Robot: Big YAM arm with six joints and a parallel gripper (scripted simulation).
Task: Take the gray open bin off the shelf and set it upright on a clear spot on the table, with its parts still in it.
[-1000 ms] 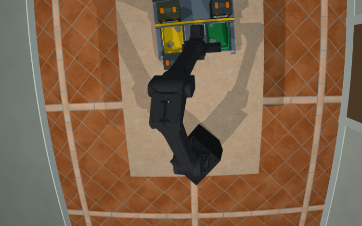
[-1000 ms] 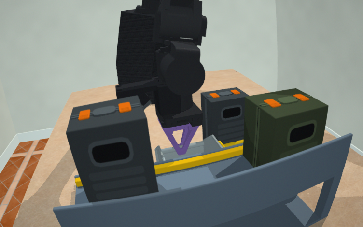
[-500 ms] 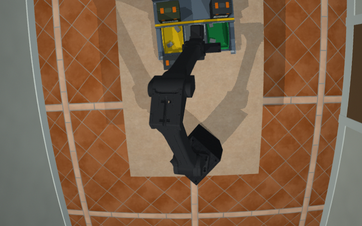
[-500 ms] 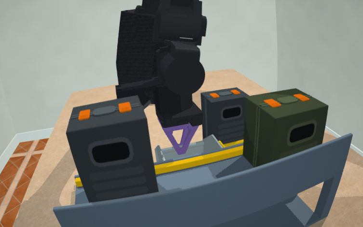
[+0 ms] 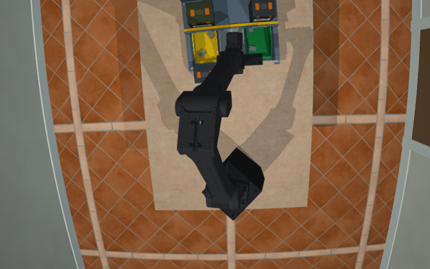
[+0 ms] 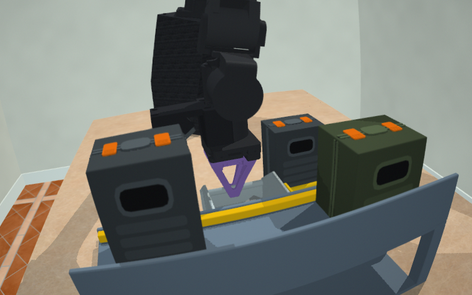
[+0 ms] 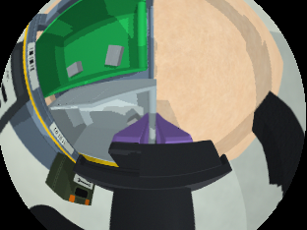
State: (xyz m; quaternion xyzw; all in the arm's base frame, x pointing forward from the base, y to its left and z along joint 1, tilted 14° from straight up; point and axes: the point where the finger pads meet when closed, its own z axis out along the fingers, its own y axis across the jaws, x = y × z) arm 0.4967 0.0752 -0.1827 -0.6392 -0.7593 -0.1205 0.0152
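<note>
Right now the gray open bin is 8 cm ahead of my hand and 1 cm to the left of it. From my hand the other things lie so: green bin: 11 cm ahead, 10 cm to the right, 1 cm below; then yellow bin: 7 cm ahead, 13 cm to the left, 1 cm below; then yellow rail: 14 cm ahead, 2 cm to the left, 6 cm above.
</note>
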